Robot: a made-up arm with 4 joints.
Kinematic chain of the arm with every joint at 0, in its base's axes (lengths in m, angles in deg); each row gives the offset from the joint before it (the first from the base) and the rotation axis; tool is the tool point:
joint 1: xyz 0 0 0.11 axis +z
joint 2: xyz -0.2 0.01 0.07 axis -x
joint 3: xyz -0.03 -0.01 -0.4 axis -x
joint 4: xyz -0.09 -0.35 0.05 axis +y
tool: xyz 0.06 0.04 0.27
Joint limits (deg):
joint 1: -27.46..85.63
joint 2: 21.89..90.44
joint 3: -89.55..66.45
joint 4: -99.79..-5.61
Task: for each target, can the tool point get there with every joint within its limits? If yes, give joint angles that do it. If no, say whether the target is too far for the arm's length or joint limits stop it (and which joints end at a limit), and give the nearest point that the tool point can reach.
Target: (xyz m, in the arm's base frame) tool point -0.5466 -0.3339 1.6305
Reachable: no: too far | nearest point -0.4651 -0.2841 0.6414 | short by 0.994 m
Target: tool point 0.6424 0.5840 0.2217
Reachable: no: joint limits stop it (at a limit: joint 1, joint 2, joint 3, joint 4) | nearest point -0.1774 0.2804 0.1318 | short by 0.879 m
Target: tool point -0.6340 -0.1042 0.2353
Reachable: yes | joints -16.92 42.04 18.38 -80.40
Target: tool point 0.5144 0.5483 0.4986
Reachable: no: joint limits stop it (at a limit: joint 1, joint 2, joint 3, joint 4) | nearest point -0.1774 0.2804 0.1318 | short by 0.828 m
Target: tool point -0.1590 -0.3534 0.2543
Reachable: yes | joints 71.75 81.79 36.55 -26.21
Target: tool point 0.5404 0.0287 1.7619
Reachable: no: too far | nearest point 0.4086 -0.3187 0.6399 | short by 1.182 m
